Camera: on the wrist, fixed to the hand. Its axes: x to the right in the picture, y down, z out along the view.
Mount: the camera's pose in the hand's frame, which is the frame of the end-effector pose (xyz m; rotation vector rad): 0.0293 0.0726 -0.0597 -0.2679 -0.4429 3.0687
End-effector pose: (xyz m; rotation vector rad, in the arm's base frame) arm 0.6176 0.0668 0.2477 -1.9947 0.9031 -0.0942
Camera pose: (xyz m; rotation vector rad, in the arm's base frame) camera 0.5747 -0.0169 0.2185 0.9407 2.2909 1.8442
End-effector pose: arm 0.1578 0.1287 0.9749 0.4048 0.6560 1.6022
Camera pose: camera 0.0606 0.1439 0.9707 -0.7583 0.7344 -1.4487
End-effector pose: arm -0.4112 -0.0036 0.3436 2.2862 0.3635 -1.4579
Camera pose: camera -0.3202 -0.0400 0.3534 0.1128 -1.8238 0.1982
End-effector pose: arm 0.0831 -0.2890 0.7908 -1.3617 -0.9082 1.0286
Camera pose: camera 0.1454 -0.2844 0.7147 0.8991 -1.0686 -1.4712
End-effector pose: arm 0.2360 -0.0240 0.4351 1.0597 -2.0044 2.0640
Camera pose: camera 0.1525 0.0079 0.3937 1.2053 0.9118 0.1284
